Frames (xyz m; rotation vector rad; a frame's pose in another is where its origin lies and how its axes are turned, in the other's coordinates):
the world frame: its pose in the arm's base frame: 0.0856 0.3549 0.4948 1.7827 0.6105 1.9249
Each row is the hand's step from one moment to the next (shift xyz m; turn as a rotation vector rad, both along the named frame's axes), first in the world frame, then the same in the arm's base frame.
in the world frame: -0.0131 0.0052 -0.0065 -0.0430 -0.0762 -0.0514
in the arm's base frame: -0.0057 -0.0121 -0.0079 -0.0465 0.0346 -0.0833
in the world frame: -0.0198 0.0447 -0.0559 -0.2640 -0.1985 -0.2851
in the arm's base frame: -0.0555 -0.0489 0.0068 -0.2614 -0.0035 -0.3493
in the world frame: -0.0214 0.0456 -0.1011 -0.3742 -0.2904 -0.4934
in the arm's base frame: -0.1005 -0.0515 0.0029 -0.4594 0.0003 -0.5067
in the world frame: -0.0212 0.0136 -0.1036 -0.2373 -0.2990 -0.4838
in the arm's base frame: -0.1022 -0.0257 -0.0161 -0.4590 0.0889 -0.4015
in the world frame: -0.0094 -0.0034 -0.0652 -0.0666 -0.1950 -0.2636
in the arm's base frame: -0.0643 -0.0042 -0.0141 -0.2536 0.1115 -0.1876
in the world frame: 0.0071 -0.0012 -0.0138 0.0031 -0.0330 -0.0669
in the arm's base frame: -0.0142 0.0049 0.0040 -0.0661 0.0269 -0.0218
